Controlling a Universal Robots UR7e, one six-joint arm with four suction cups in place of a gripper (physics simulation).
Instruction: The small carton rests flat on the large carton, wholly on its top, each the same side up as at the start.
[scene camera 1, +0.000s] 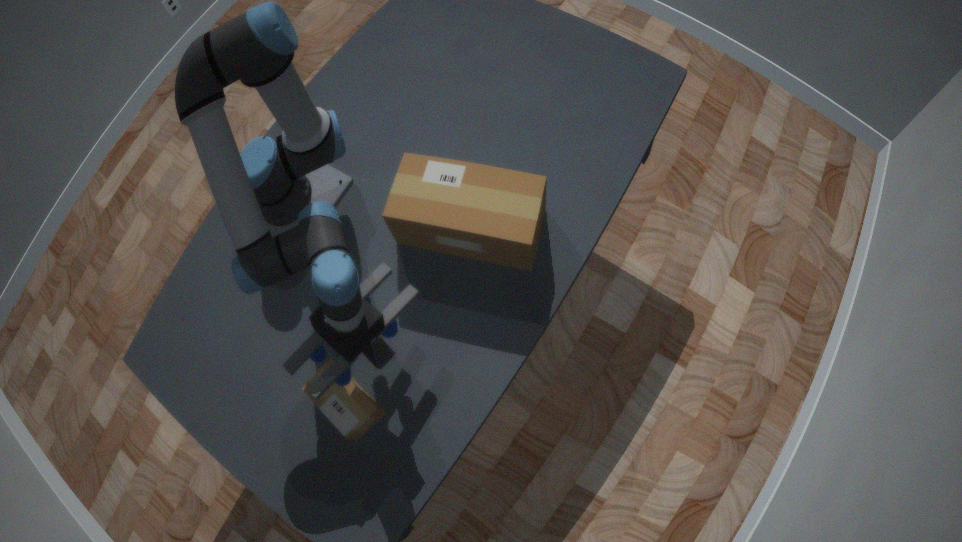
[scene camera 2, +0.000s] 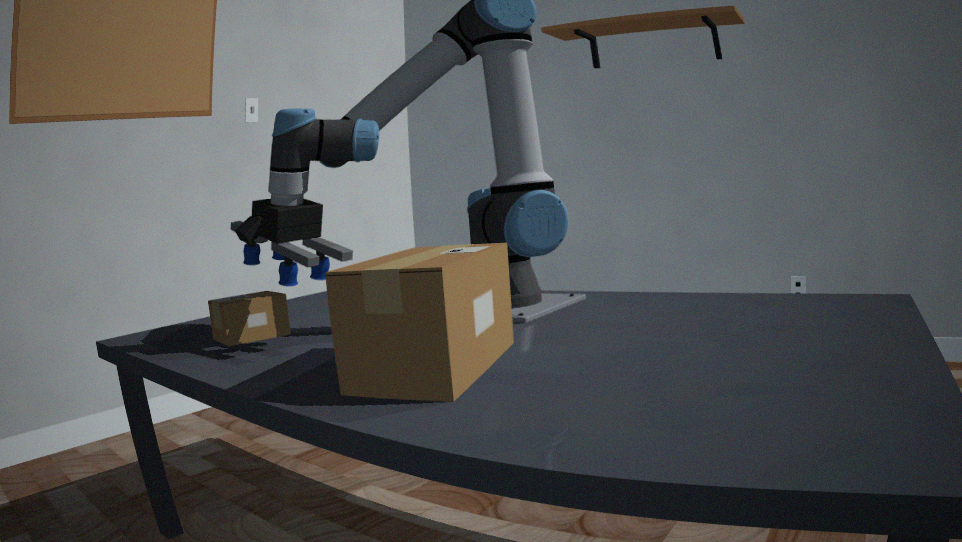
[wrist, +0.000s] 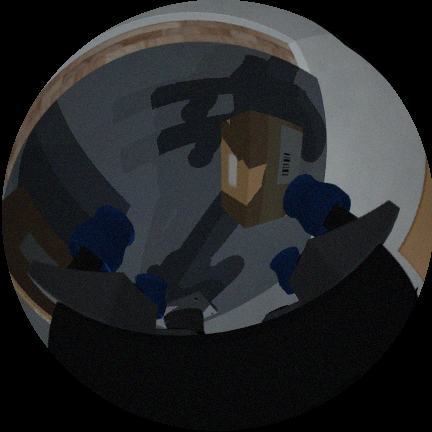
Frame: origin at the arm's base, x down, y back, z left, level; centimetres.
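Seen in the pictures: end effector, tool point: (scene camera 2: 283, 269) (wrist: 214, 251); arm's base, origin of the base link: (scene camera 1: 285, 198) (wrist: 182, 315).
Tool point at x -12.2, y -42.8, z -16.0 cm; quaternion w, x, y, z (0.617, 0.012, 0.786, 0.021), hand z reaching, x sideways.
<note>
Pixels of each thing's middle, then the offset from my tool point to it. Level surfaces: height alone.
- small carton, body centre: (wrist: 259, 169) (scene camera 2: 248, 317) (scene camera 1: 343, 400) dx +9.2, dy -2.8, dz -11.6 cm
- large carton, body centre: (scene camera 2: 430, 312) (scene camera 1: 467, 210) dx +5.4, dy -0.4, dz +36.2 cm
- dark table, its level: dx +13.1 cm
The small carton (scene camera 1: 365, 403) (scene camera 2: 228, 324) (wrist: 272, 192) rests on the table, partly in the arm's shadow. A barcode label faces up, and a plain label shows on one side. The large carton (scene camera 1: 471, 210) (scene camera 2: 393, 343) (wrist: 25, 215) stands on the table apart from it, with tape and a barcode label on top. My gripper (scene camera 1: 355, 336) (scene camera 2: 285, 264) (wrist: 215, 250) has four blue suction cups, all free of any carton. It hangs above the table, higher than the small carton and offset from it toward the large carton. In scene camera 1 its bars hide part of the small carton.
The dark table (scene camera 1: 484, 80) (scene camera 2: 673, 377) carries both cartons and the arm's base plate (scene camera 2: 552, 307). The large carton is much taller than the small one and stands near the long table edge. A wall shelf (scene camera 2: 646, 23) is behind the arm.
</note>
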